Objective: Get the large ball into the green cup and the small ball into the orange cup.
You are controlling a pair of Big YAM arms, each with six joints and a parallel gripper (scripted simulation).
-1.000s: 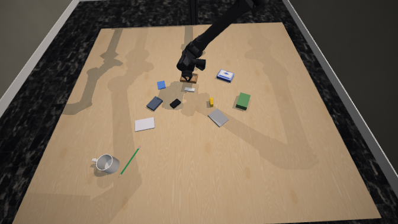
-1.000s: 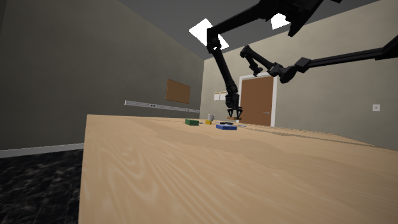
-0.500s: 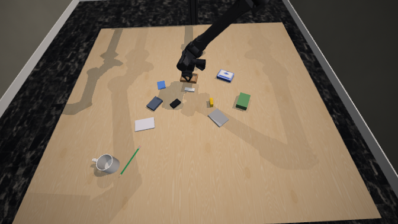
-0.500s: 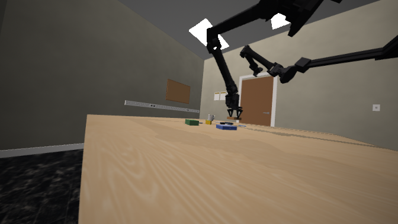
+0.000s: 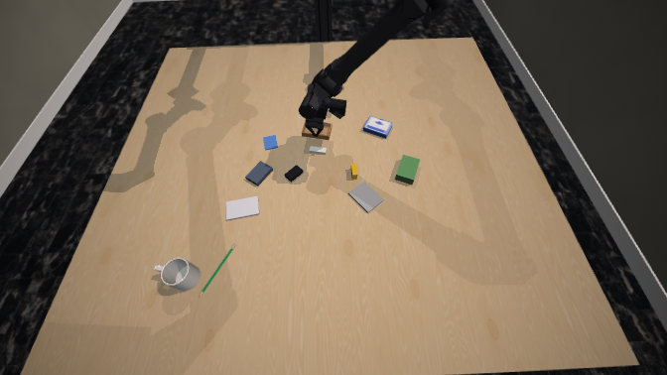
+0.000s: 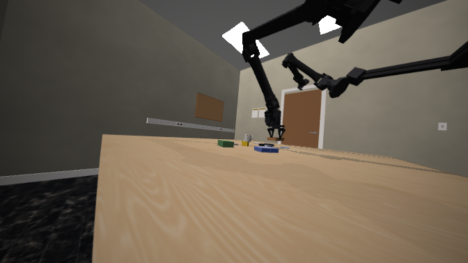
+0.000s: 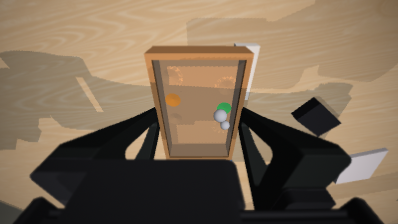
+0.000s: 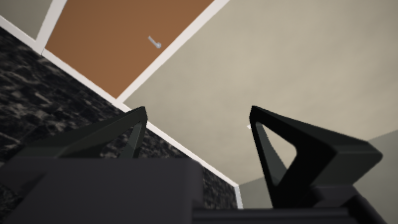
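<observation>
Now: left hand 2 cm above the covered wooden puzzle. Round my left hand: black block 15 cm ahead, 11 cm to the right, 7 cm below; white block 7 cm below, 5 cm ahead, 1 cm to the right; yellow block 18 cm ahead, 12 cm to the left, 6 cm below.
</observation>
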